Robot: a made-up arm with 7 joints. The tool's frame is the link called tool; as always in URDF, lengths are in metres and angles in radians.
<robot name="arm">
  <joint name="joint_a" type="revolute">
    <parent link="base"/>
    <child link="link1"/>
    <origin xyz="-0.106 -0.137 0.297"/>
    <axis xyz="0 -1 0"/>
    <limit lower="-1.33" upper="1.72"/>
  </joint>
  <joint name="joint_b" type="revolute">
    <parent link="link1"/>
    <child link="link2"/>
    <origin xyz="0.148 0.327 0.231"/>
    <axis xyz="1 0 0"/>
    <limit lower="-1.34" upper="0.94"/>
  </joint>
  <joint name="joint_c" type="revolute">
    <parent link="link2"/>
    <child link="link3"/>
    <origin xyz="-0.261 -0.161 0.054"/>
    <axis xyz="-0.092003 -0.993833 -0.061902"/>
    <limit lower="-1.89" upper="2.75"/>
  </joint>
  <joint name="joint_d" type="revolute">
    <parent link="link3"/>
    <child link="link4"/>
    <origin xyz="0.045 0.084 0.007"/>
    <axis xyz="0 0 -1"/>
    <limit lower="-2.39" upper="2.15"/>
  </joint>
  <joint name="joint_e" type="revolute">
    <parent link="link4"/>
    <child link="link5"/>
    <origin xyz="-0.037 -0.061 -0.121"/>
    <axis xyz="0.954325 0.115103 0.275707"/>
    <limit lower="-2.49" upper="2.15"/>
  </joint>
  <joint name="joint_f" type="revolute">
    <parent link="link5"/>
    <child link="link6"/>
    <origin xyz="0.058 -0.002 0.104"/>
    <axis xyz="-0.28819 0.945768 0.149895"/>
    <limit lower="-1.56" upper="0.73"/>
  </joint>
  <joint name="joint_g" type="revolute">
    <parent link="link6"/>
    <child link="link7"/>
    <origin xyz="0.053 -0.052 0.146"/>
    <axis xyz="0 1 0"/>
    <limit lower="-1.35" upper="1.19"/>
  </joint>
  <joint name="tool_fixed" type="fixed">
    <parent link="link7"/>
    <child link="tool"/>
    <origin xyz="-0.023 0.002 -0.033" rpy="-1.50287 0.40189 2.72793"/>
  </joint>
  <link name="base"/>
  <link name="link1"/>
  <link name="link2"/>
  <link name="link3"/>
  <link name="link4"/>
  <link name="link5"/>
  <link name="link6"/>
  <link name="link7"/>
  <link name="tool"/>
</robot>
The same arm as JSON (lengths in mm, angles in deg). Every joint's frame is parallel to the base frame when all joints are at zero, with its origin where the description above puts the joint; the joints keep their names.
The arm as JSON. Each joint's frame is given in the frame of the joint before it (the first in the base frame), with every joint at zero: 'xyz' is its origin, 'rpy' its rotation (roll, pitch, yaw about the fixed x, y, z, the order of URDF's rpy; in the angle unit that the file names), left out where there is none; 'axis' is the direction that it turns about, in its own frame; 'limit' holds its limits. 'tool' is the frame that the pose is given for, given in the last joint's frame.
{"units": {"length": "mm", "angle": "deg"}, "joints": [{"name": "joint_a", "type": "revolute", "origin": {"xyz": [-106.0, -137.0, 297.0]}, "axis": "-y", "limit": {"lower": -76.2, "upper": 98.55}}, {"name": "joint_b", "type": "revolute", "origin": {"xyz": [148.0, 327.0, 231.0]}, "axis": "+x", "limit": {"lower": -76.78, "upper": 53.86}}, {"name": "joint_c", "type": "revolute", "origin": {"xyz": [-261.0, -161.0, 54.0]}, "axis": [-0.092003, -0.993833, -0.061902], "limit": {"lower": -108.29, "upper": 157.56}}, {"name": "joint_d", "type": "revolute", "origin": {"xyz": [45.0, 84.0, 7.0]}, "axis": "-z", "limit": {"lower": -136.94, "upper": 123.19}}, {"name": "joint_e", "type": "revolute", "origin": {"xyz": [-37.0, -61.0, -121.0]}, "axis": [0.954325, 0.115103, 0.275707], "limit": {"lower": -142.67, "upper": 123.19}}, {"name": "joint_f", "type": "revolute", "origin": {"xyz": [58.0, -2.0, 104.0]}, "axis": [-0.28819, 0.945768, 0.149895], "limit": {"lower": -89.38, "upper": 41.83}}, {"name": "joint_g", "type": "revolute", "origin": {"xyz": [53.0, -52.0, 146.0]}, "axis": "+y", "limit": {"lower": -77.35, "upper": 68.18}}], "tool": {"origin": {"xyz": [-23.0, 2.0, -33.0], "rpy": [-86.11, 23.03, 156.3]}}}
